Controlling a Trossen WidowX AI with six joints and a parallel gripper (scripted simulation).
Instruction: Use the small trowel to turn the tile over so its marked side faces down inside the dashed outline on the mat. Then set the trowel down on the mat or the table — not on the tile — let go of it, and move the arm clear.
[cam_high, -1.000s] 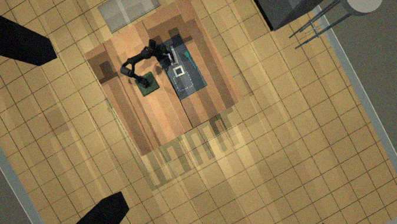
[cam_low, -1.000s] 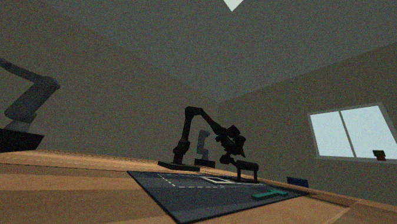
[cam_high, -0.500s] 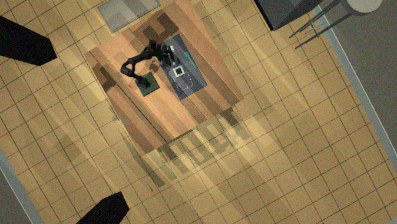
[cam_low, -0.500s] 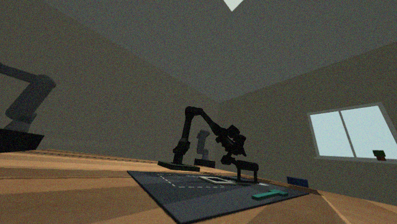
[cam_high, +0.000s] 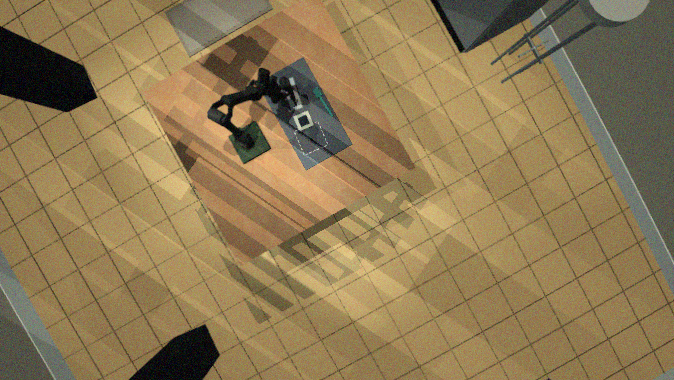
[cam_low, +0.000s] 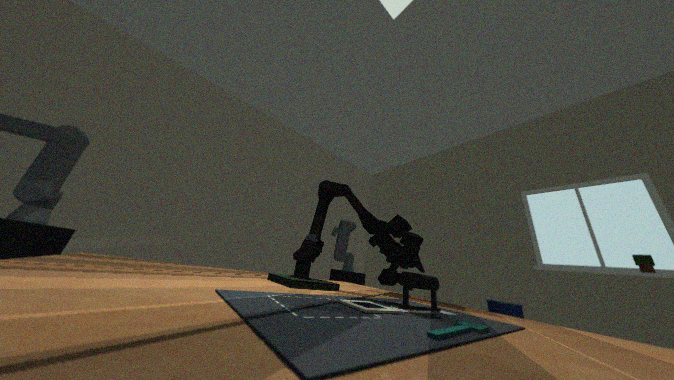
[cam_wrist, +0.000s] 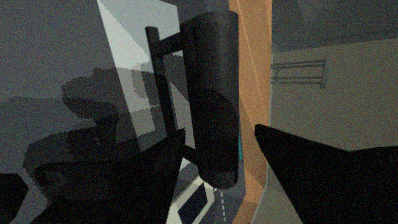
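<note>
Right now the mat is 13 cm to the right of my gripper tip, 9 cm below it and 2 cm ahead of it. Also, from my gripper tip: teal T-shaped tool (15 cm ahead, 9 cm to the right, 7 cm below); tile (17 cm to the right, 7 cm below, 1 cm behind).
</note>
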